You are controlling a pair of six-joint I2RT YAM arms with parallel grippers.
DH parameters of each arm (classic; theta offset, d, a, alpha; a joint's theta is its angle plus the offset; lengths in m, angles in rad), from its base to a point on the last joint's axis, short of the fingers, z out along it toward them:
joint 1: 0 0.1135 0.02 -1.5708
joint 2: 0 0 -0.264 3.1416
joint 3: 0.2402 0 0.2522 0
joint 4: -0.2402 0 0.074 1.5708
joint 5: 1.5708 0 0 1.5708
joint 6: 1.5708 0.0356 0 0
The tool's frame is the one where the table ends.
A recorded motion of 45 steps. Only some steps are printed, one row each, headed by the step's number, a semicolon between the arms.
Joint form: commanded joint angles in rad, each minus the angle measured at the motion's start. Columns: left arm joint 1, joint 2, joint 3, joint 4, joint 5, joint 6; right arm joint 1, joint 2, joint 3, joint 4, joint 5, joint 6.
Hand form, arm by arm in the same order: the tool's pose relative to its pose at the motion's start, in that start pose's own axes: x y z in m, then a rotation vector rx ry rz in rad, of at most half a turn. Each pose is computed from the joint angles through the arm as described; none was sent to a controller.
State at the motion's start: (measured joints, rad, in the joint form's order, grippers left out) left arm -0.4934 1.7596 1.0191 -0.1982 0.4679 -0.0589; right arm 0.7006 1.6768 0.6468 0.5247 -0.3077 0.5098
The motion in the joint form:
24: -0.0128 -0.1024 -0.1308 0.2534 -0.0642 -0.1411; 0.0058 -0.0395 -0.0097 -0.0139 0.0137 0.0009
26: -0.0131 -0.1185 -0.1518 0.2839 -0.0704 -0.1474; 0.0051 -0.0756 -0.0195 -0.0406 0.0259 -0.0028
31: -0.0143 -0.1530 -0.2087 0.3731 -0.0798 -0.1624; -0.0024 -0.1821 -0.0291 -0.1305 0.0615 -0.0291
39: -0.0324 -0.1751 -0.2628 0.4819 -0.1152 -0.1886; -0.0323 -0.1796 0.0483 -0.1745 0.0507 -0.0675
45: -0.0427 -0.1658 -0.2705 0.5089 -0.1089 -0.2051; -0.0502 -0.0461 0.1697 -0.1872 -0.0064 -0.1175
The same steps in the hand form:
24: 0.0029 -0.0099 -0.0148 -0.0289 -0.2054 -0.0370; -0.0024 0.0054 -0.0067 0.0005 -0.0167 -0.0065
26: 0.0046 -0.0109 -0.0174 -0.0309 -0.2295 -0.0330; -0.0036 0.0077 -0.0134 0.0118 -0.0228 -0.0096
31: 0.0101 -0.0131 -0.0223 -0.0285 -0.2912 -0.0203; -0.0116 0.0152 -0.0331 0.0455 -0.0496 -0.0341
39: 0.0150 -0.0184 -0.0231 -0.0347 -0.3618 -0.0090; -0.0358 0.0181 -0.0337 0.0451 -0.0857 -0.0680
45: 0.0165 -0.0205 -0.0195 -0.0169 -0.3655 -0.0139; -0.0528 0.0114 -0.0067 0.0191 -0.0475 -0.1037

